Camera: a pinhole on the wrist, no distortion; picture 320 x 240 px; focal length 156.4 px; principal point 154.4 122.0 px. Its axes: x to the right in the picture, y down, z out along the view. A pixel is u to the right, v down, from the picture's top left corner.
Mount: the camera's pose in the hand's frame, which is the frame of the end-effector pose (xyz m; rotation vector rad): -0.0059 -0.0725 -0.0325 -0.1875 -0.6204 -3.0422
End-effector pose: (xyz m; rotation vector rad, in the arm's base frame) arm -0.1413 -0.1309 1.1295 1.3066 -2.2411 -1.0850
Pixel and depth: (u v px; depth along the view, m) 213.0 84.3 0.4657
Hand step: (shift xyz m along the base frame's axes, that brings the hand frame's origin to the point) -0.2815 0.3403 -0.0724
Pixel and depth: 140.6 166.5 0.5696
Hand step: -0.3928 0.1460 -0.3664
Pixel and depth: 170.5 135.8 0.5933
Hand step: -0.3938 0.2708 -0.2694
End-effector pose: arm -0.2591 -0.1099 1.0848 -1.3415 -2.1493 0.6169
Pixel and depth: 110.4 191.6 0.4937
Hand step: -0.4411 0.0995 -0.2795
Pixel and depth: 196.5 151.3 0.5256
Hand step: -0.2667 -0.1087 -0.4229
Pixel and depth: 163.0 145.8 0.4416
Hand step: -0.2410 -0.0039 -0.3222
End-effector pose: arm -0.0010 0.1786 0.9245 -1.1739 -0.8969 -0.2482
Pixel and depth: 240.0 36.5 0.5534
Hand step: -0.1024 0.4433 -0.4389
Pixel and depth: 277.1 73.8 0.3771
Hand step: -0.2057 0.2670 -0.2837
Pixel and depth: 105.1 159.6 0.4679
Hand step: -0.0676 0.4240 0.1782
